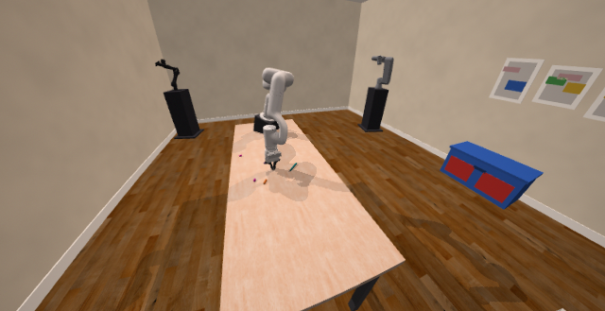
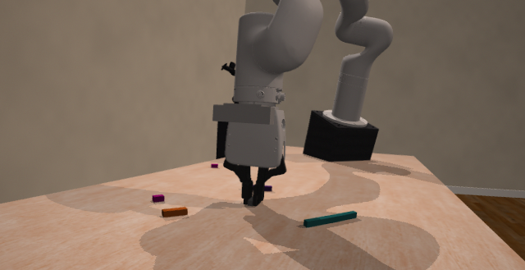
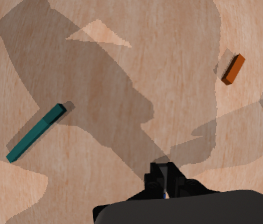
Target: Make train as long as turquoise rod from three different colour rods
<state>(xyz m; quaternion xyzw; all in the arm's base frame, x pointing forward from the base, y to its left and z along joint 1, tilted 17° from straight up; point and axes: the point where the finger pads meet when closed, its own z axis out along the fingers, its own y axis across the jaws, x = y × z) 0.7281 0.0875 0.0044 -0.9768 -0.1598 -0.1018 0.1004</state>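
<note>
Right now the grey rod is 2 cm below my hand. Round my hand: orange rod 14 cm ahead, 4 cm to the right, 2 cm below; purple rod 9 cm behind, 5 cm to the right, 2 cm below; blue rod 2 cm behind, 1 cm to the right, 2 cm below.
</note>
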